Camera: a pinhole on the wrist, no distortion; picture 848 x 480 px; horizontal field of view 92.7 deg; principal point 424.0 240.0 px. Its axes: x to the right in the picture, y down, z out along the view. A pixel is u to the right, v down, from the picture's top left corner.
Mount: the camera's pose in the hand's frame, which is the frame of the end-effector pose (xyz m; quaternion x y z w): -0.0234 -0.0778 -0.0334 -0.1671 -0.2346 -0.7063 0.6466
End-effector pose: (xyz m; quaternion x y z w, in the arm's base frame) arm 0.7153 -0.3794 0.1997 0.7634 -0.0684 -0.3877 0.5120
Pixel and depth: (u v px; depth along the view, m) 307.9 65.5 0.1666
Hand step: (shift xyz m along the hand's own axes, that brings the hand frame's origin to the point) -0.1008 0.0572 0.0715
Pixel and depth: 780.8 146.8 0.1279
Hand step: -0.0734 -0.1004 0.1307
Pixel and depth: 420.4 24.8 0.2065
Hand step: -0.1461 0.0427 0.1252
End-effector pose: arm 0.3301 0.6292 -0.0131 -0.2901 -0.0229 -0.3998 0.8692
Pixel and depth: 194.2 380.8 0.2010
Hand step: 0.0448 0.1239 0.0807
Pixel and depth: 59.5 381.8 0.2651
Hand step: 0.0767 0.2619 0.0695
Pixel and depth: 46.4 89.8 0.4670
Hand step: -0.1798 0.5513 0.1009
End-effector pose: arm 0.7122 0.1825 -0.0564 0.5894 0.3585 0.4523 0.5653
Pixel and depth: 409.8 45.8 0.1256
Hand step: -0.0912 -0.0021 0.0620
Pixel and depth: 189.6 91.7 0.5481
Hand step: -0.2254 0.4983 0.2292
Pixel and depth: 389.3 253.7 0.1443
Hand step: -0.0269 0.0113 0.0808
